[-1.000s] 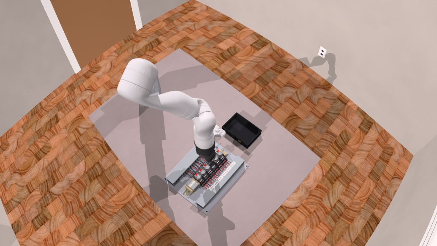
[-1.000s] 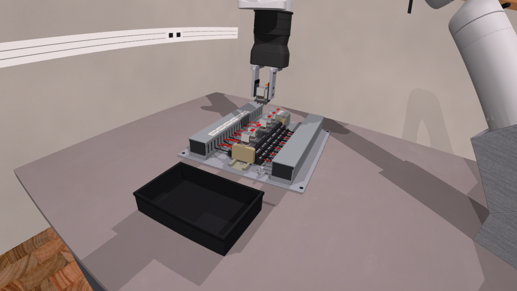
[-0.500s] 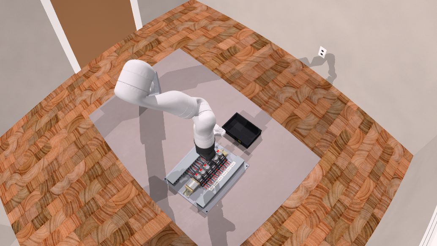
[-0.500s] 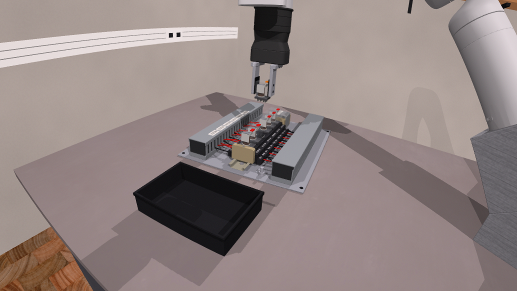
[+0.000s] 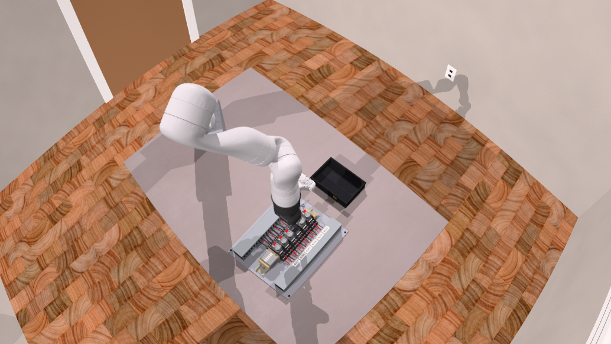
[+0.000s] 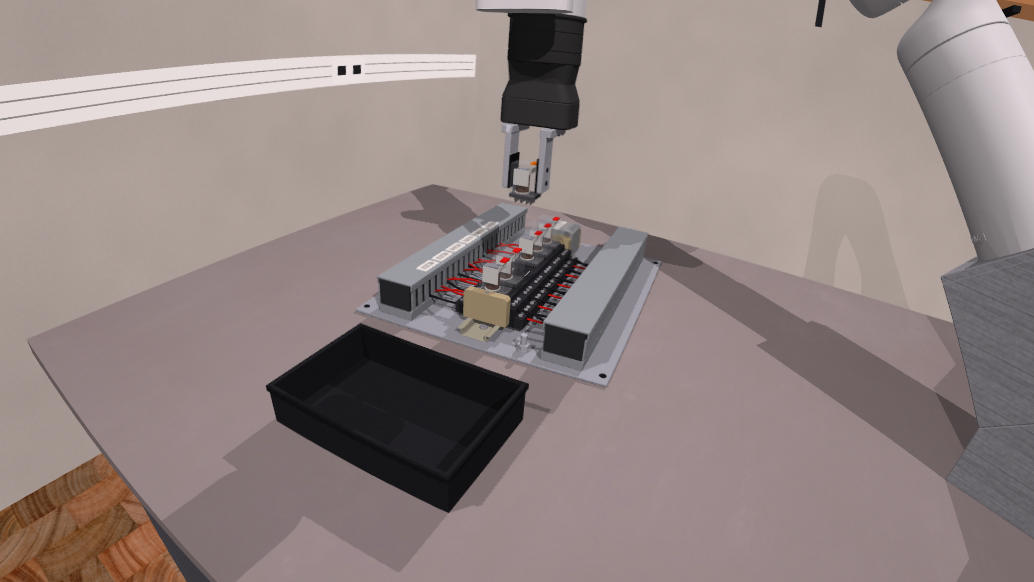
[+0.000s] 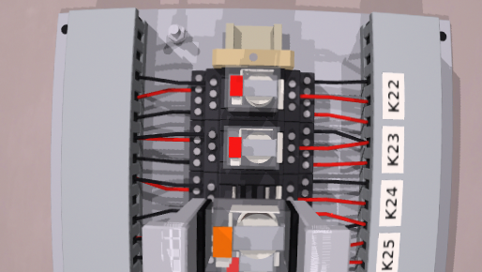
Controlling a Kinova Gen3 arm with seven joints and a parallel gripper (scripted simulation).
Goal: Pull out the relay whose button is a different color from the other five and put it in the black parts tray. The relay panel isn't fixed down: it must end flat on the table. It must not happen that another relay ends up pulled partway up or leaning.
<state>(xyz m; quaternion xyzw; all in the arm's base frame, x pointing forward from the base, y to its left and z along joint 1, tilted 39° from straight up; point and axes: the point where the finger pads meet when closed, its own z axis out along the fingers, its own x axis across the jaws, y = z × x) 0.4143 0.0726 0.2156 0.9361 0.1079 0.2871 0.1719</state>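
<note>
Now: the tray 3 cm behind my hand, 24 cm to the left of it and 13 cm below it.
</note>
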